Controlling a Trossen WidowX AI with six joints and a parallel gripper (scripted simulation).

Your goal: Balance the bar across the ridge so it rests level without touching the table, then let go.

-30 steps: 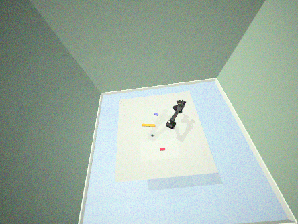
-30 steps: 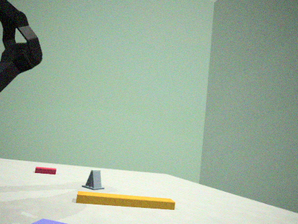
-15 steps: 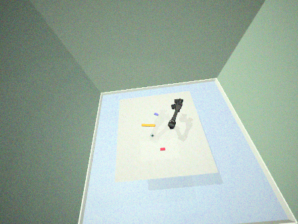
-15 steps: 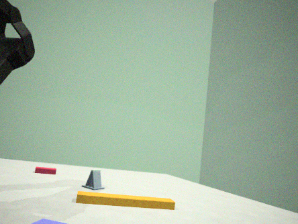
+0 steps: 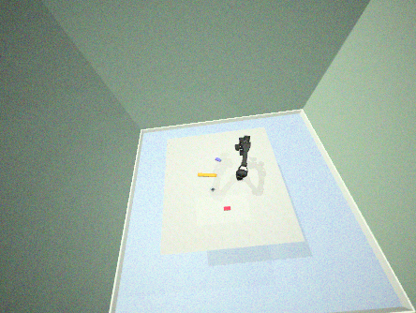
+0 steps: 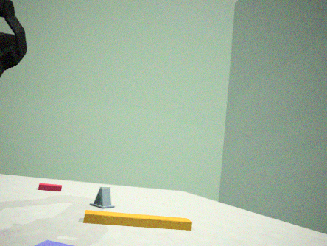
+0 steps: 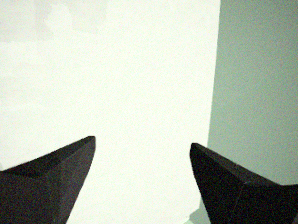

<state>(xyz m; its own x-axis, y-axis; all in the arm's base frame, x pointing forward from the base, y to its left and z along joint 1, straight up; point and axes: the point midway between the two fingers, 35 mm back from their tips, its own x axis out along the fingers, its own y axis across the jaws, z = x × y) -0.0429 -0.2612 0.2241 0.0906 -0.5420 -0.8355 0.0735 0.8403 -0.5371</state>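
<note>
My gripper tip is 400 mm short of the orange bar, 210 mm to the right of it and 190 mm above it. Also, from my gripper tip: red block 230 mm ahead, 590 mm to the left, 190 mm below; then purple block 250 mm ahead, 30 mm to the left, 190 mm below.
</note>
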